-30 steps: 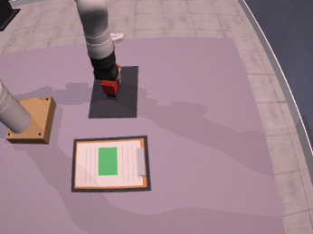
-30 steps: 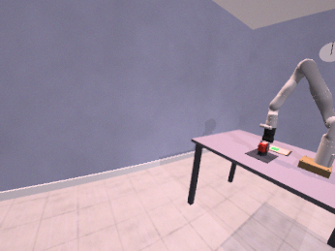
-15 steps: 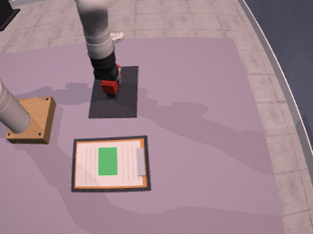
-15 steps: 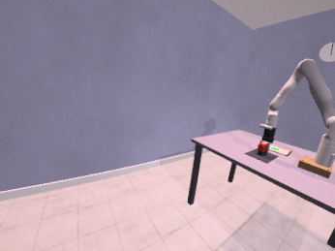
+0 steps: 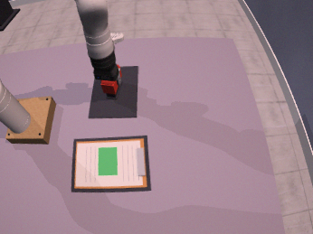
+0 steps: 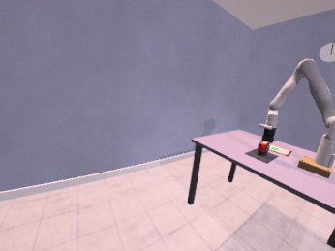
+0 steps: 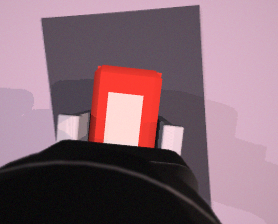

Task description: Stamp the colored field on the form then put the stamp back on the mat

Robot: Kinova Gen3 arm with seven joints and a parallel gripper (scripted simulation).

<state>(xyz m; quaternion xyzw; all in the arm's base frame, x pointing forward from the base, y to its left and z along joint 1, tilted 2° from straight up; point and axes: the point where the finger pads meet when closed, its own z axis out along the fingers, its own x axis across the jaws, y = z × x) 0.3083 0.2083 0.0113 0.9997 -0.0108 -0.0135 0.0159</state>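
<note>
My gripper is now 20 mm above the stamp. From my hand the other things lie so: mat 70 mm below; then clipboard 60 mm ahead, 270 mm to the right, 70 mm below.
</note>
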